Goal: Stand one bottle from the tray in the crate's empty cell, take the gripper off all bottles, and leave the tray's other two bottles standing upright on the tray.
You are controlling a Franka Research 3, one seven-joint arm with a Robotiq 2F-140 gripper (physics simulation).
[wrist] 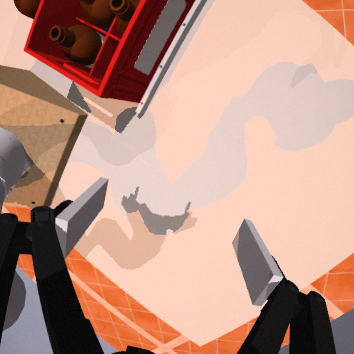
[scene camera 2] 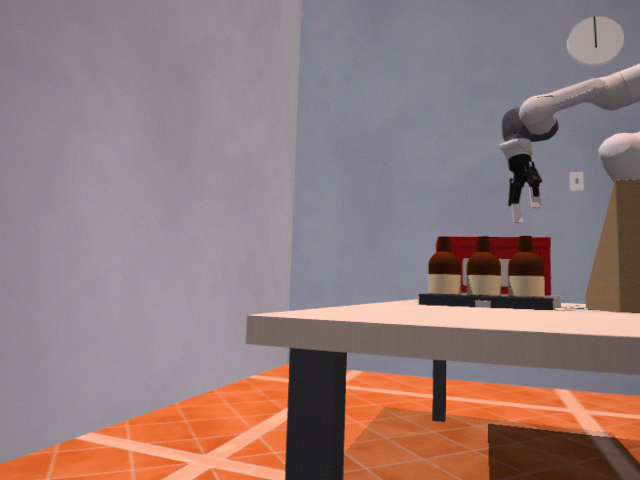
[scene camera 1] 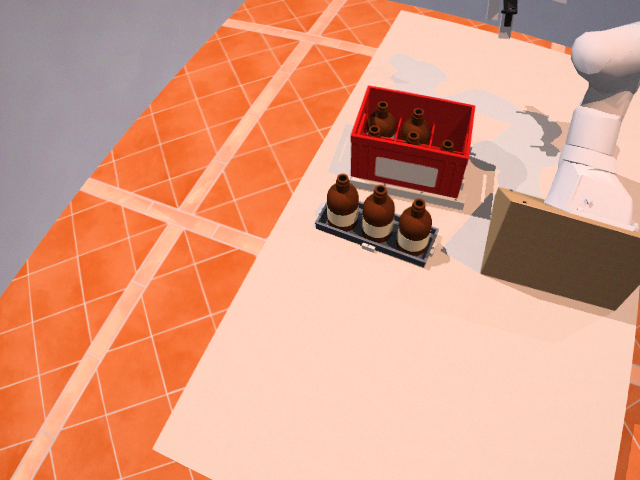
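Observation:
Three brown bottles with cream labels [scene camera 1: 342, 201] [scene camera 1: 378, 212] [scene camera 1: 415, 227] [scene camera 2: 444, 268] [scene camera 2: 483, 268] [scene camera 2: 526, 268] stand upright in a row on the dark tray [scene camera 1: 395, 252] [scene camera 2: 439, 299]. The red crate [scene camera 1: 449, 175] [scene camera 2: 501, 245] [wrist: 120, 82] stands behind the tray and holds several brown bottles [scene camera 1: 382, 124] [wrist: 80, 45]. Its back right cell in scene camera 1 shows no bottle. My gripper [scene camera 2: 526, 206] [wrist: 173, 213] is open and empty, high above the table beyond the crate, apart from all bottles. It is partly cut off at the top of scene camera 1.
A brown wooden block [scene camera 1: 563, 258] [scene camera 2: 628, 248] [wrist: 37, 130] under the arm's base [scene camera 1: 591, 180] stands right of the crate and tray in scene camera 1. A light rail [scene camera 1: 413, 194] [wrist: 167, 67] runs along the crate's foot. The pale table [scene camera 1: 361, 361] [scene camera 2: 439, 335] carries everything.

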